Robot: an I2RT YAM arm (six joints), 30 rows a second.
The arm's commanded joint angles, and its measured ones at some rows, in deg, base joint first. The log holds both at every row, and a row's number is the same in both.
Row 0, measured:
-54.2 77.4 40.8 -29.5 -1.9 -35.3
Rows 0 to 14, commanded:
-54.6 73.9 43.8 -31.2 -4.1 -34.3
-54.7 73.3 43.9 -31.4 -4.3 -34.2
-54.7 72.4 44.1 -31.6 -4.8 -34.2
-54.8 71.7 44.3 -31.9 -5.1 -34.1
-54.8 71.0 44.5 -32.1 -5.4 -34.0
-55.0 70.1 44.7 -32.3 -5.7 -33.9
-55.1 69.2 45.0 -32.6 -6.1 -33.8
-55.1 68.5 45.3 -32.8 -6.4 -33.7
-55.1 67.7 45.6 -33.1 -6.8 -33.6
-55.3 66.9 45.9 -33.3 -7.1 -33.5
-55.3 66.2 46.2 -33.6 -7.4 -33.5
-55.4 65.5 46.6 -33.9 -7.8 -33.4
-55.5 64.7 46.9 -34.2 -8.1 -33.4
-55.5 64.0 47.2 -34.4 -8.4 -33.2
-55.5 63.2 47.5 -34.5 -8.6 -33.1
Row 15, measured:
-55.2 65.7 41.3 -34.0 -6.7 -34.7
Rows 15 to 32, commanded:
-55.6 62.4 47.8 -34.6 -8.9 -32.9
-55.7 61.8 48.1 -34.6 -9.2 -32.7
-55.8 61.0 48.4 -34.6 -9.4 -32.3
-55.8 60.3 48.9 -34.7 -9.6 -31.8
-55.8 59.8 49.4 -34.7 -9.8 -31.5
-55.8 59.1 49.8 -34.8 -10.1 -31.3
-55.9 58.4 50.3 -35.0 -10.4 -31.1
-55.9 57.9 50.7 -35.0 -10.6 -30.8
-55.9 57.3 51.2 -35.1 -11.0 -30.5
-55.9 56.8 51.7 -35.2 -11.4 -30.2
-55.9 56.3 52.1 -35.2 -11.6 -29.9
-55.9 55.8 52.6 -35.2 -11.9 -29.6
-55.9 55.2 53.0 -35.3 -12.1 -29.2
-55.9 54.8 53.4 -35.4 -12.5 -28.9
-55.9 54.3 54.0 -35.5 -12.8 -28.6
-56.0 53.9 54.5 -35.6 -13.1 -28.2
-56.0 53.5 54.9 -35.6 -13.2 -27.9
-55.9 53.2 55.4 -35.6 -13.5 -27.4
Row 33, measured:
-55.7 54.9 49.0 -35.8 -11.6 -30.1
